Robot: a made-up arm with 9 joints. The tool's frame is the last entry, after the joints. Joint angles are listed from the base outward.
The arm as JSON. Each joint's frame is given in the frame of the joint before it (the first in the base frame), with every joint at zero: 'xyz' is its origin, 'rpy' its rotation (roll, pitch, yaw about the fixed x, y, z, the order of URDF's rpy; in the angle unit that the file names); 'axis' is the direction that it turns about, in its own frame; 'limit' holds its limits. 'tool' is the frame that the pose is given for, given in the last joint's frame.
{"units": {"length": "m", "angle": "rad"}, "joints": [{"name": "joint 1", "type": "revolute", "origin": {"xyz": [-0.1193, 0.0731, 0.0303], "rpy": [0.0, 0.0, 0.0]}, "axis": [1.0, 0.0, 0.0], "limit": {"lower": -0.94, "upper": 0.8}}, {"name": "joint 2", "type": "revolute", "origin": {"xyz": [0.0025, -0.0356, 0.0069], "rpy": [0.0, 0.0, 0.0]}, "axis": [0.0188, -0.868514, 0.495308], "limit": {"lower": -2.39, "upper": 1.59}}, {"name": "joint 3", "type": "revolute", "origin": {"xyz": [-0.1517, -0.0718, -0.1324], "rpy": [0.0, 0.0, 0.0]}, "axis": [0.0, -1.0, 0.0], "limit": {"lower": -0.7, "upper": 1.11}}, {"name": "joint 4", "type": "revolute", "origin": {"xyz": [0.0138, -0.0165, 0.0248], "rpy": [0.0, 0.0, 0.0]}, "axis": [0.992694, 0.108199, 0.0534], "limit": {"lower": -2.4, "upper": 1.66}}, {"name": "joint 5", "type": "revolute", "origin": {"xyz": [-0.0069, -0.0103, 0.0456], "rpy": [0.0, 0.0, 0.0]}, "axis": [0.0, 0.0, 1.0], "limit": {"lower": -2.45, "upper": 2.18}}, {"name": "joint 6", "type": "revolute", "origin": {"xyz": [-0.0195, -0.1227, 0.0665], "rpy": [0.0, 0.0, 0.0]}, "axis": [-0.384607, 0.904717, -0.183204], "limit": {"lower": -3.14, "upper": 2.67}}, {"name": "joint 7", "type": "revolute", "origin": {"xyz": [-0.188, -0.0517, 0.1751], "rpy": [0.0, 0.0, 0.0]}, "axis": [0.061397, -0.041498, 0.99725], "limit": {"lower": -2.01, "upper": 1.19}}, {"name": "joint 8", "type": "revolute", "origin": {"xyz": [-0.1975, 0.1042, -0.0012], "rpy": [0.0, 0.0, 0.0]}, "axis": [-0.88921, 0.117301, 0.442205], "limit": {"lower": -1.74, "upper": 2.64}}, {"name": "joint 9", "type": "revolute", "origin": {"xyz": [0.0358, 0.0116, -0.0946], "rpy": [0.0, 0.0, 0.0]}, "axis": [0.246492, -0.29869, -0.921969], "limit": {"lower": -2.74, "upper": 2.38}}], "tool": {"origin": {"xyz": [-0.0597, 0.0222, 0.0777], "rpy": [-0.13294, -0.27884, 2.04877]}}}
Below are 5 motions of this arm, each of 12 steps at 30 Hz.
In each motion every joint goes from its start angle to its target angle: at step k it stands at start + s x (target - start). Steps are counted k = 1, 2, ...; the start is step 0. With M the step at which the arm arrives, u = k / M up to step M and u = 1 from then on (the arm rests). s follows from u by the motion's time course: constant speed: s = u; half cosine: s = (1 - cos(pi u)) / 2; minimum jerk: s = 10 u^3 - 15 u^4 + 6 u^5.
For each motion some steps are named. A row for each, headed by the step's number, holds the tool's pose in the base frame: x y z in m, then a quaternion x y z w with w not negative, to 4 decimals.
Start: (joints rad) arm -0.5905 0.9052 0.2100 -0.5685 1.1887 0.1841 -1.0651 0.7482 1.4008
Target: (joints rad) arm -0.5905 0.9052 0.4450 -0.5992 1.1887 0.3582 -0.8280 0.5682 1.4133
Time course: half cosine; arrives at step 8
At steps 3, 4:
3: -0.3931 -0.2527 0.0201 -0.8299 -0.2770 0.4750 0.0945
4: -0.3990 -0.2639 0.0068 -0.8319 -0.2870 0.4673 0.0851

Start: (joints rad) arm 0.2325 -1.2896 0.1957 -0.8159 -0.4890 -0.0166 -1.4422 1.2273 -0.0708
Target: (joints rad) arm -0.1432 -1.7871 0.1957 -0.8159 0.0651 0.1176 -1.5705 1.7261 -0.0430
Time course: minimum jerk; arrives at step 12
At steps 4, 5, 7, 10, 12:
4: -0.1253 0.2968 0.2357 0.1899 0.8200 -0.0942 0.5317
5: -0.1032 0.3021 0.2328 0.2146 0.8494 -0.1224 0.4664
7: -0.0500 0.3099 0.2177 0.2763 0.8880 -0.1921 0.3135
10: 0.0053 0.3090 0.1912 0.3457 0.8869 -0.2643 0.1548
12: 0.0114 0.3081 0.1876 0.3540 0.8842 -0.2722 0.1368

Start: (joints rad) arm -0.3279 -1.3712 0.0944 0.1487 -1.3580 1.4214 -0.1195 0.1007 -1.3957
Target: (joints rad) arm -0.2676 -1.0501 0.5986 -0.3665 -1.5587 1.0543 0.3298 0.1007 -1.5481
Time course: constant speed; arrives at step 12
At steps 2, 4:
2: 0.0956 -0.0313 0.3386 0.7016 -0.2900 -0.0609 0.6481
4: 0.1075 0.0545 0.3707 0.6854 -0.2571 0.0626 0.6784

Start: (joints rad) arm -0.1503 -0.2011 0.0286 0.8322 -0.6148 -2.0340 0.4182 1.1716 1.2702
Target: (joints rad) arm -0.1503 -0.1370 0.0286 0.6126 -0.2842 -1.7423 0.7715 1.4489 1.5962
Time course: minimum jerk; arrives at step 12
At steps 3, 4, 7, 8, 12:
3: -0.3552 0.0913 -0.3401 -0.7575 -0.4824 0.0425 0.4377
4: -0.3632 0.0769 -0.3493 -0.7628 -0.4937 0.0537 0.4141
7: -0.3899 0.0036 -0.3817 -0.7766 -0.5440 0.0994 0.3017
8: -0.3953 -0.0229 -0.3890 -0.7773 -0.5604 0.1128 0.2627
12: -0.4005 -0.0664 -0.3970 -0.7744 -0.5857 0.1326 0.1992

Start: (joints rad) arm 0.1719 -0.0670 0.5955 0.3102 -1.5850 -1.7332 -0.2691 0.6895 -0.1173
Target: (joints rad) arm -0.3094 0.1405 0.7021 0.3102 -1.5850 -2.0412 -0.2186 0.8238 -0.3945
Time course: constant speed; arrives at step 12
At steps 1, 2, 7, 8, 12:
1: -0.2105 0.2478 -0.2211 -0.5294 -0.2246 0.1072 0.8110
2: -0.2020 0.2304 -0.2343 -0.5512 -0.2220 0.1128 0.7964
7: -0.1550 0.1332 -0.2761 -0.6515 -0.2052 0.1322 0.7183
8: -0.1450 0.1128 -0.2794 -0.6697 -0.2014 0.1344 0.7020
12: -0.1036 0.0319 -0.2755 -0.7364 -0.1866 0.1379 0.6355

